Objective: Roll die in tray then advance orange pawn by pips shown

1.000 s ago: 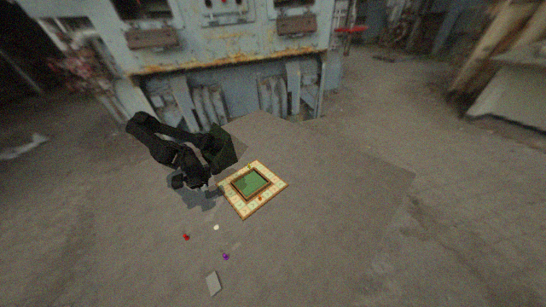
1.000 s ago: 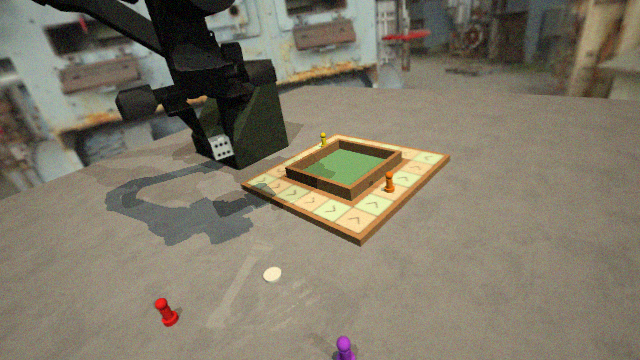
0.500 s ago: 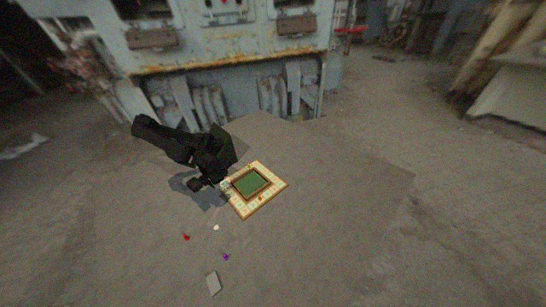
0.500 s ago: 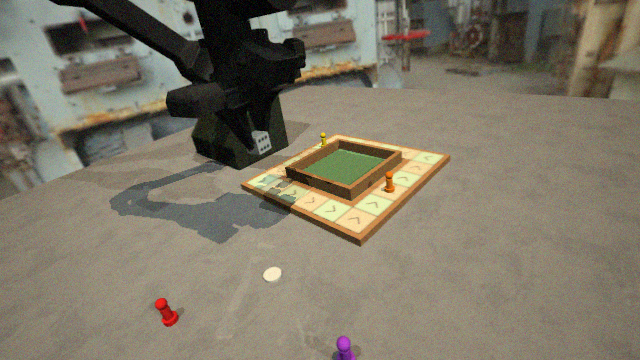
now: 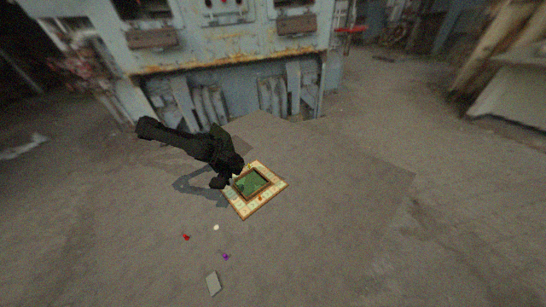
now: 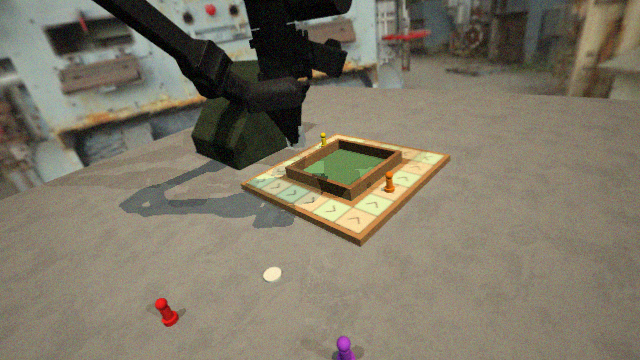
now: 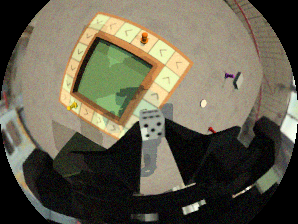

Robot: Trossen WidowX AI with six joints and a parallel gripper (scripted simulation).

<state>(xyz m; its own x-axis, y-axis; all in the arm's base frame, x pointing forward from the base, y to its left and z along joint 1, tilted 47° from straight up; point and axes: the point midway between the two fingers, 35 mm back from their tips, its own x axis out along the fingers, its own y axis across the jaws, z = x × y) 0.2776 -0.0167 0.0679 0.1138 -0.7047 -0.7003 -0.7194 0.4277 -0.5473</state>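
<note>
Now: the orange pawn 10 cm ahead of my gripper tip, 9 cm to the left of it and 8 cm below it. Round my gripper tip: white die: right at my gripper tip; then green tray: 1 cm behind, 10 cm to the left, 10 cm below; then white disc: 10 cm ahead, 13 cm to the right, 11 cm below.
</note>
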